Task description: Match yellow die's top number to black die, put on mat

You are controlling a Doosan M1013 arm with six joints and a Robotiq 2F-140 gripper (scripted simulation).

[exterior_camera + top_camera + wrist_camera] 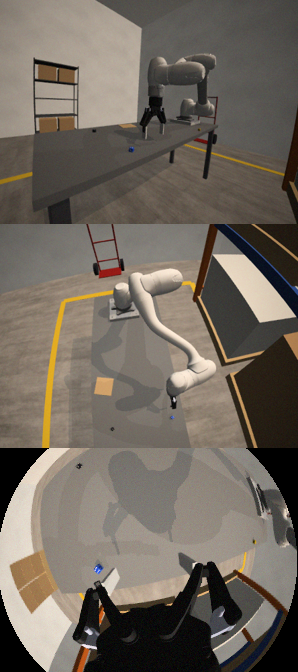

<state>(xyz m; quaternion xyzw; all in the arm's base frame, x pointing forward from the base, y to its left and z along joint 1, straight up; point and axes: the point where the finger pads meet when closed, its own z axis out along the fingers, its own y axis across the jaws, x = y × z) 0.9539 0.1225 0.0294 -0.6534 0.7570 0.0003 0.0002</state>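
The yellow die lies 610 mm behind my hand, 130 mm to the left of it and 50 mm below it. The rest, counted from my hand: blue die: 150 mm ahead, 30 mm to the right, 50 mm below; tan mat: 230 mm behind, 460 mm to the right, 60 mm below; black die: 100 mm ahead, 460 mm to the right, 50 mm below.
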